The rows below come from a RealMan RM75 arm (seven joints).
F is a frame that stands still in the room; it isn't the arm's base.
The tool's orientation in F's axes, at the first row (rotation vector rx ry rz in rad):
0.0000, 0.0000, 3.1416
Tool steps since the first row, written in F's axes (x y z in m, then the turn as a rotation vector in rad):
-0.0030, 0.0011, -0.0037, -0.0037, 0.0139, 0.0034
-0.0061, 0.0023, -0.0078, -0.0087, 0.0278, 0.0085
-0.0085, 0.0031, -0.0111, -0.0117, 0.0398, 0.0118
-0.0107, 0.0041, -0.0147, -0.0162, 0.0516, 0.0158
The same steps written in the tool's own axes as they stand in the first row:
0.0030, -0.0011, -0.0037, 0.0037, -0.0139, 0.0034
0.0061, -0.0023, -0.0078, 0.0087, -0.0278, 0.0085
0.0085, -0.0031, -0.0111, 0.0117, -0.0398, 0.0118
0.0107, -0.0041, -0.0147, 0.0162, -0.0516, 0.0158

